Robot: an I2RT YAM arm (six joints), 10 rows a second.
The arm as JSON. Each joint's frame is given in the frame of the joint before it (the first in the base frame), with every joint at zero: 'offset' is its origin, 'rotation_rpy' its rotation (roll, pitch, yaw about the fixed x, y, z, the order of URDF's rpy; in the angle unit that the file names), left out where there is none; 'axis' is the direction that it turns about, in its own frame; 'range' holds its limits. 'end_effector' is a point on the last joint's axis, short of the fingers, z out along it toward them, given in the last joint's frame.
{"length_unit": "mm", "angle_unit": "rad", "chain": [
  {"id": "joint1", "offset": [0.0, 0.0, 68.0], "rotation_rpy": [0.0, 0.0, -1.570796], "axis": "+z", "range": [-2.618, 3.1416]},
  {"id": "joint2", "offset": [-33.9, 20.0, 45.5], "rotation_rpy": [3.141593, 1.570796, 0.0], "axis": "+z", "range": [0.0, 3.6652]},
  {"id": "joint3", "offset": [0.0, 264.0, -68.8], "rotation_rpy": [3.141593, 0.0, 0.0], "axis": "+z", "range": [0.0, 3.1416]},
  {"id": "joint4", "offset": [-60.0, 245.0, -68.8], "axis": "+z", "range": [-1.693, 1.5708]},
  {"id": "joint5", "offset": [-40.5, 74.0, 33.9], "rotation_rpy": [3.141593, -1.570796, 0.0], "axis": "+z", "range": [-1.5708, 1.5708]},
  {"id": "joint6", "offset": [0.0, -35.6, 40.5], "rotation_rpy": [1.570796, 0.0, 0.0], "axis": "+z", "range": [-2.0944, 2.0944]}
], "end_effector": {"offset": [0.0, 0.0, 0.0], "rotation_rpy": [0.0, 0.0, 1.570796]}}
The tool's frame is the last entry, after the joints.
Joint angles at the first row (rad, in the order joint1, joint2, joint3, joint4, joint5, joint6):
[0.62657 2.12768 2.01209 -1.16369 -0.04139 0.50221]
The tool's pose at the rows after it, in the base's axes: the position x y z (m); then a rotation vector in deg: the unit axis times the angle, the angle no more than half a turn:
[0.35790 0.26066 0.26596 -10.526 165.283 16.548]
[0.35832 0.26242 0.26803 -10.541 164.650 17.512]
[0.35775 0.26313 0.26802 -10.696 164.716 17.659]
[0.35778 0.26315 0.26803 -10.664 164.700 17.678]
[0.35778 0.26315 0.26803 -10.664 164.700 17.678]
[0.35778 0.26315 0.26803 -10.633 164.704 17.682]
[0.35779 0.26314 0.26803 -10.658 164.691 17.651]
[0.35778 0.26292 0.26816 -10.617 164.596 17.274]
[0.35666 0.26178 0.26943 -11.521 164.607 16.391]
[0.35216 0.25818 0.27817 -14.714 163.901 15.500]
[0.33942 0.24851 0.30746 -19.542 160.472 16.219]
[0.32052 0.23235 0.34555 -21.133 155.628 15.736]
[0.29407 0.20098 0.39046 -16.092 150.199 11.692]
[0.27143 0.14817 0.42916 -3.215 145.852 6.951]
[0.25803 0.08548 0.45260 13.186 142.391 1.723]
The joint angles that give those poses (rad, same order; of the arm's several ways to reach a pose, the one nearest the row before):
[0.62620 2.12805 2.01856 -1.15491 -0.04062 0.50528]
[0.62849 2.12844 2.02546 -1.14692 -0.04520 0.50794]
[0.63039 2.12844 2.02546 -1.14730 -0.04711 0.50832]
[0.63039 2.12843 2.02542 -1.14690 -0.04711 0.50870]
[0.63039 2.12843 2.02542 -1.14690 -0.04711 0.50870]
[0.63039 2.12843 2.02542 -1.14690 -0.04711 0.50907]
[0.63039 2.12843 2.02543 -1.14690 -0.04673 0.50870]
[0.63040 2.12805 2.02544 -1.14768 -0.04177 0.50832]
[0.63039 2.12425 2.02543 -1.15718 -0.03452 0.49611]
[0.63039 2.10172 2.02542 -1.17780 -0.02728 0.45568]
[0.63000 2.02773 2.02545 -1.20412 -0.02346 0.39196]
[0.62809 1.92626 2.02545 -1.23540 0.00934 0.35610]
[0.60978 1.79274 2.02542 -1.29261 0.10280 0.36945]
[0.52166 1.65921 2.02808 -1.36776 0.19207 0.42095]
[0.35115 1.56537 2.03497 -1.43492 0.24090 0.46026]

